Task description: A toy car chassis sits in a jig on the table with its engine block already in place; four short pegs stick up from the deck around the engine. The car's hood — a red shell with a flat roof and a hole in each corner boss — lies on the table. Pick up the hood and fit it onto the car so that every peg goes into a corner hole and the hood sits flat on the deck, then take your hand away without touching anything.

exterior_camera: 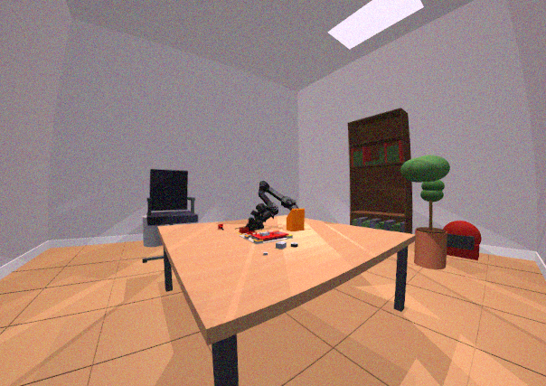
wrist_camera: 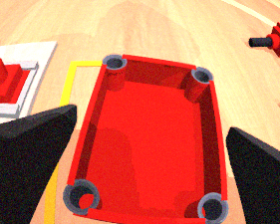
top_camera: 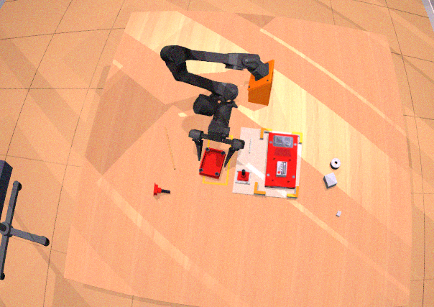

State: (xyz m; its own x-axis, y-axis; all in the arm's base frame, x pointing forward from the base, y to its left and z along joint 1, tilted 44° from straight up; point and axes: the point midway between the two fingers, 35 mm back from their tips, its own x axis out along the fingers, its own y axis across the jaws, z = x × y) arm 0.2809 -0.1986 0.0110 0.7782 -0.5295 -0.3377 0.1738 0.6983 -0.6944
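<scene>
The red hood lies 1 cm below my gripper tip.
</scene>
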